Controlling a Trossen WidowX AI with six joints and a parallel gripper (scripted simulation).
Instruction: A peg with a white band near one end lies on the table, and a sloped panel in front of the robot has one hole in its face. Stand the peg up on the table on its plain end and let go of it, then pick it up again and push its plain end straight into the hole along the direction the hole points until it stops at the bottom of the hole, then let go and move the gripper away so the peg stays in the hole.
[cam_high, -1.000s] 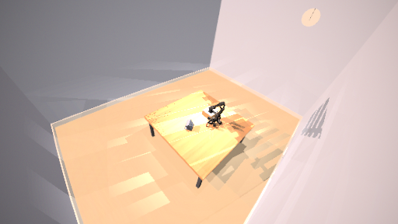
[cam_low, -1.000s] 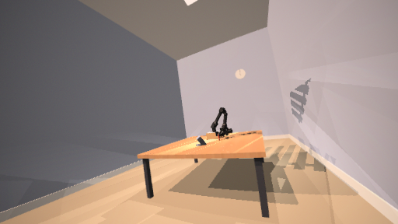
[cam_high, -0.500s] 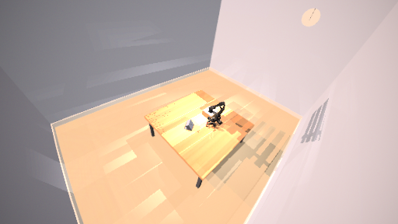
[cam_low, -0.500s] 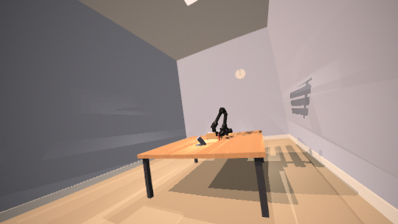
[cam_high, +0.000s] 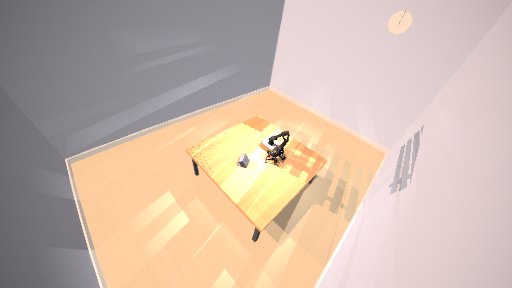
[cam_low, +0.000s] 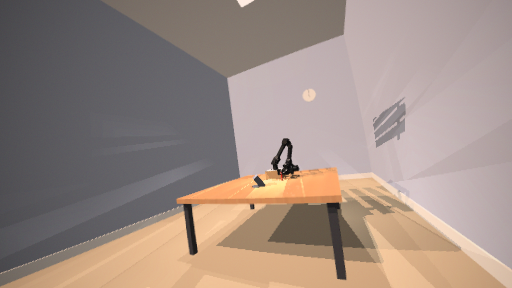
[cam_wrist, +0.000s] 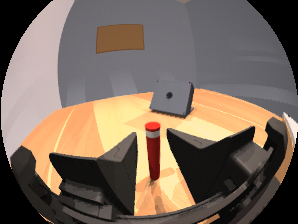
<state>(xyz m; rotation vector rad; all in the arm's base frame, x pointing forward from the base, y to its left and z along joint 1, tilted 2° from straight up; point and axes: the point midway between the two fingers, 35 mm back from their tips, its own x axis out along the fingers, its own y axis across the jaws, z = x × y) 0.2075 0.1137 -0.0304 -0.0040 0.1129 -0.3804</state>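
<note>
My gripper tip is now 1 cm above the red peg. From my gripper tip the other things lie so: grey sloped panel (19 cm to the right, 19 cm ahead, 2 cm below).
</note>
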